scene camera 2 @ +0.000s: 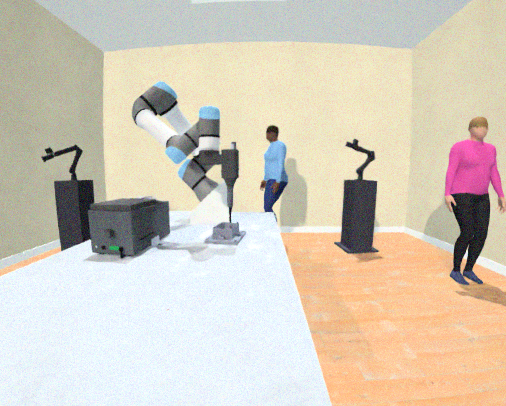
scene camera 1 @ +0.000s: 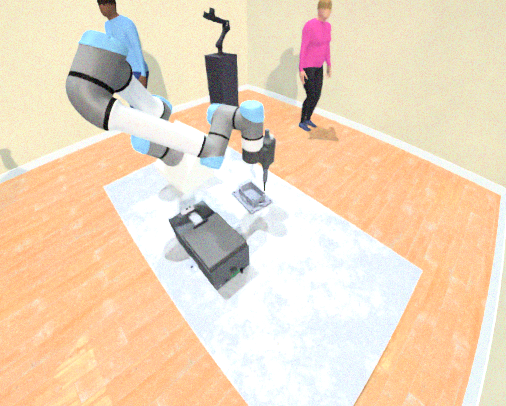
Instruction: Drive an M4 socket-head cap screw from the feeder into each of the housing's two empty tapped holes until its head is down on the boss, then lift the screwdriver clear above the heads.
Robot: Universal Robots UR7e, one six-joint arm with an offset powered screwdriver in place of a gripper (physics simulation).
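Observation:
The grey housing [scene camera 1: 251, 195] [scene camera 2: 226, 231] sits on a flat plate on the white table. My screwdriver [scene camera 1: 264, 189] [scene camera 2: 230, 220] points straight down with its tip close above the housing's right side, as both views show. A small gap to the housing seems to show, but contact cannot be told. No screw can be made out at the tip, and the tapped holes and any screw heads are too small to see. The dark screw feeder [scene camera 1: 212, 237] [scene camera 2: 127, 225] stands on the table, to the left of the housing in the scene camera 2 view.
The white table [scene camera 1: 310, 300] [scene camera 2: 150, 320] carries the feeder and housing. A person in pink [scene camera 1: 315, 47] [scene camera 2: 471, 165] and a person in blue [scene camera 1: 125, 42] [scene camera 2: 275, 160] stand beyond the table. Dark pedestals with small arms [scene camera 1: 222, 77] [scene camera 2: 359, 215] stand on the floor.

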